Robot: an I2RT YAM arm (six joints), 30 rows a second.
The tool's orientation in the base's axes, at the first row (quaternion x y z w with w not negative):
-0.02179, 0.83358, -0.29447, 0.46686
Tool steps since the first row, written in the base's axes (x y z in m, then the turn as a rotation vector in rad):
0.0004, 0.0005, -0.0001, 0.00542, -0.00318, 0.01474
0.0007, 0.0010, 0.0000, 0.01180, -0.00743, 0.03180
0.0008, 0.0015, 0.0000, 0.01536, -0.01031, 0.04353
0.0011, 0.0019, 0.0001, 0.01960, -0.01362, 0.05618
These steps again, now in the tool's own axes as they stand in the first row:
-0.0003, 0.0006, 0.0001, -0.01335, -0.00887, 0.00003
-0.0007, 0.0010, 0.0001, -0.02867, -0.01958, 0.00041
-0.0009, 0.0014, -0.0001, -0.03876, -0.02710, 0.00000
-0.0013, 0.0018, -0.0001, -0.04980, -0.03529, -0.00003

